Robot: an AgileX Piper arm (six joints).
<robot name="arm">
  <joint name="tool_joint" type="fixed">
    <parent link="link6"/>
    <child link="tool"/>
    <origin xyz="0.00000 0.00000 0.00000" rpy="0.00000 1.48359 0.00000"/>
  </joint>
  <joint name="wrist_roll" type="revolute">
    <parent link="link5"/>
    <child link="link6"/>
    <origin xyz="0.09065 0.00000 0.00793" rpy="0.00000 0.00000 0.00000"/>
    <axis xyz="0.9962 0 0.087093"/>
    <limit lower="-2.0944" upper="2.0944"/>
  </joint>
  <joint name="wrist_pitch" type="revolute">
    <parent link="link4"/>
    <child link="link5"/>
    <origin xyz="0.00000 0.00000 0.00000" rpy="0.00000 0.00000 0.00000"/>
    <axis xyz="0 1 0"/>
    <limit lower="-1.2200" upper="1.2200"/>
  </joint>
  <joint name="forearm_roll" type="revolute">
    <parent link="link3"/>
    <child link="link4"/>
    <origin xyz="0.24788 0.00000 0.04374" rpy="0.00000 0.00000 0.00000"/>
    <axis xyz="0.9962 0 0.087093"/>
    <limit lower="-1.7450" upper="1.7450"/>
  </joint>
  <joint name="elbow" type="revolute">
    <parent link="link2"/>
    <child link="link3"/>
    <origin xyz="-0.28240 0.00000 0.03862" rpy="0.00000 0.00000 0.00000"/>
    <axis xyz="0 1 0"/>
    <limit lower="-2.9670" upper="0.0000"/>
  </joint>
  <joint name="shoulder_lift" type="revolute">
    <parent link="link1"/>
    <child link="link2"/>
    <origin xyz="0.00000 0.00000 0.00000" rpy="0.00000 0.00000 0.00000"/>
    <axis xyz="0 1 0"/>
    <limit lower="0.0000" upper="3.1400"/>
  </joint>
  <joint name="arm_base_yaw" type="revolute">
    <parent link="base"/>
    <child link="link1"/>
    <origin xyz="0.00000 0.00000 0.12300" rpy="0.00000 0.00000 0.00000"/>
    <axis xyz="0 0 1"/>
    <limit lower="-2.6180" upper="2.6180"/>
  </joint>
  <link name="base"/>
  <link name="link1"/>
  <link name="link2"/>
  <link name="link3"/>
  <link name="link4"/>
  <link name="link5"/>
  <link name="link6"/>
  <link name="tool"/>
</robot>
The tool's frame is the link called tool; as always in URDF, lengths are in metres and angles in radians.
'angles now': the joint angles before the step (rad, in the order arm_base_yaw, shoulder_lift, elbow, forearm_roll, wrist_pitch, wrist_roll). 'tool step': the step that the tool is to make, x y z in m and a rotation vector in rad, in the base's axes. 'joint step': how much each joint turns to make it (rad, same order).
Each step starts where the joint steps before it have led.
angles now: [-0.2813 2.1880 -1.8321 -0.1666 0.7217 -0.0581]
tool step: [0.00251 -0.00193 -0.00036 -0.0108 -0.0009 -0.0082]
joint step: [0.0000 0.0118 -0.0185 -0.0189 0.0046 0.0150]
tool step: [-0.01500 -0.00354 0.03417 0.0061 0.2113 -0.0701]
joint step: [-0.0010 0.0000 -0.1676 -0.0405 0.3802 0.0000]
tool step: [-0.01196 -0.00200 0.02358 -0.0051 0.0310 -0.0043]
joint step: [-0.0091 -0.0383 -0.0285 -0.0027 0.0918 -0.0276]
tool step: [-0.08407 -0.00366 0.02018 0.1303 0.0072 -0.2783]
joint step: [-0.0830 -0.2937 0.3818 0.0601 -0.0008 0.2041]
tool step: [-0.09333 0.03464 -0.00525 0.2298 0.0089 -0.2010]
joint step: [-0.0600 -0.3194 0.4253 0.1876 0.0010 0.1121]
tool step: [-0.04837 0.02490 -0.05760 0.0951 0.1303 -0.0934]
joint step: [0.0000 -0.0883 0.3285 0.0280 -0.0843 0.0815]
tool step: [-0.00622 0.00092 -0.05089 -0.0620 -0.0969 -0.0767]
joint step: [0.0000 0.0369 0.1929 -0.0144 -0.3465 0.0730]
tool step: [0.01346 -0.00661 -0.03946 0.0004 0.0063 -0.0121]
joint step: [0.0000 0.1527 0.0195 0.0011 -0.1666 0.0074]
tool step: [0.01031 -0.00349 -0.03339 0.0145 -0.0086 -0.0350]
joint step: [0.0000 0.1331 0.0042 0.0381 -0.1392 0.0001]
